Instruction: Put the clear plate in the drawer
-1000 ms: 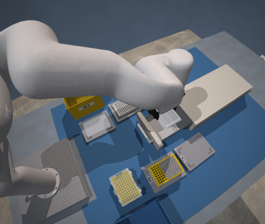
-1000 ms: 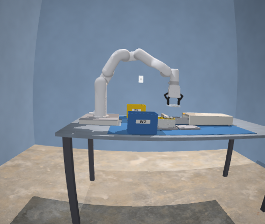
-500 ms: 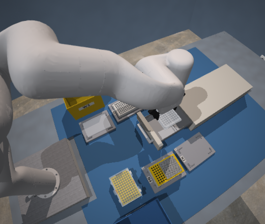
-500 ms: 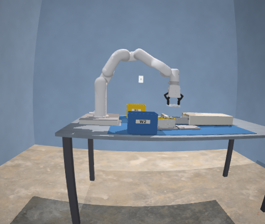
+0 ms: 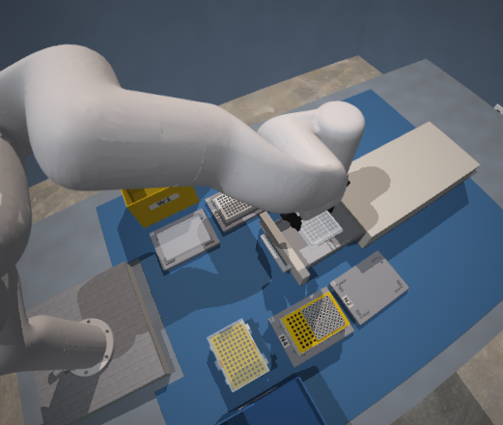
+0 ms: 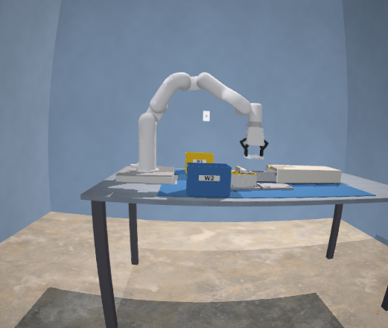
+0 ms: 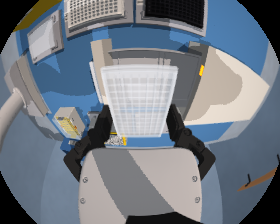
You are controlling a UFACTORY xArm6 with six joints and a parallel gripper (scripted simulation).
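Now: hand 12 cm above the drawer, 3 cm short of it and 1 cm to the left of it. The rest, counted from my hand: white plate (20 cm to the left, 13 cm below, 6 cm behind); black plate (17 cm to the left, 13 cm below, 11 cm ahead); work nest N2 (20 cm to the right, 14 cm below, 4 cm ahead).
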